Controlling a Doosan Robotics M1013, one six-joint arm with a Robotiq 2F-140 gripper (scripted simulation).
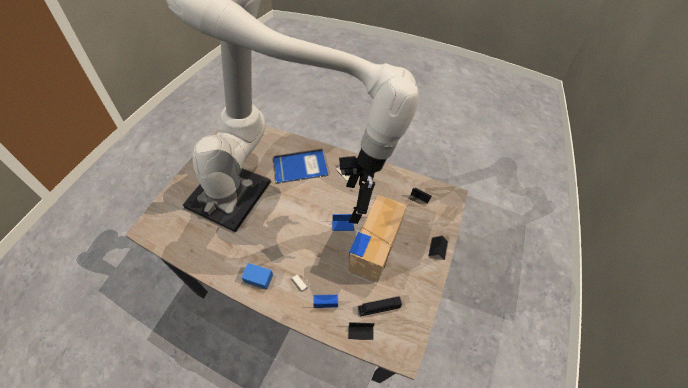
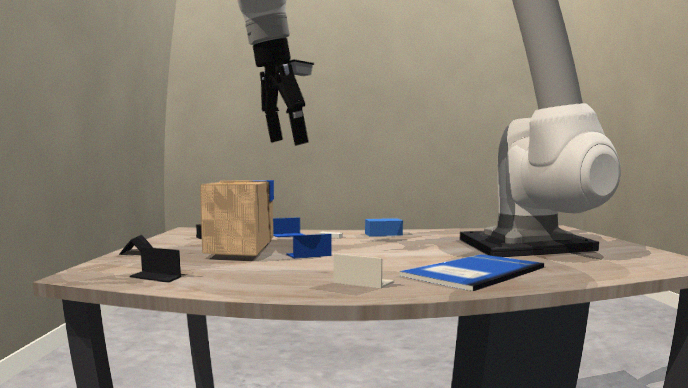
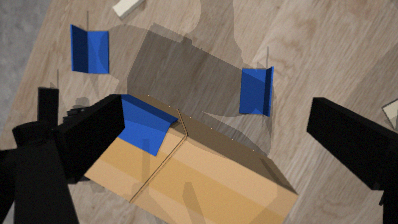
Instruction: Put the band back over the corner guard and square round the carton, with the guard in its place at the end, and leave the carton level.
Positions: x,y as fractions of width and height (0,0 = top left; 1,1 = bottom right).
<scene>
my gripper: image 1 0.51,0.52; image 2 0.42,0.37; image 3 0.54,0.51
tan carton: image 1 0.56,0.56; image 2 0.34,0.56; image 3 0.53,0.76
</scene>
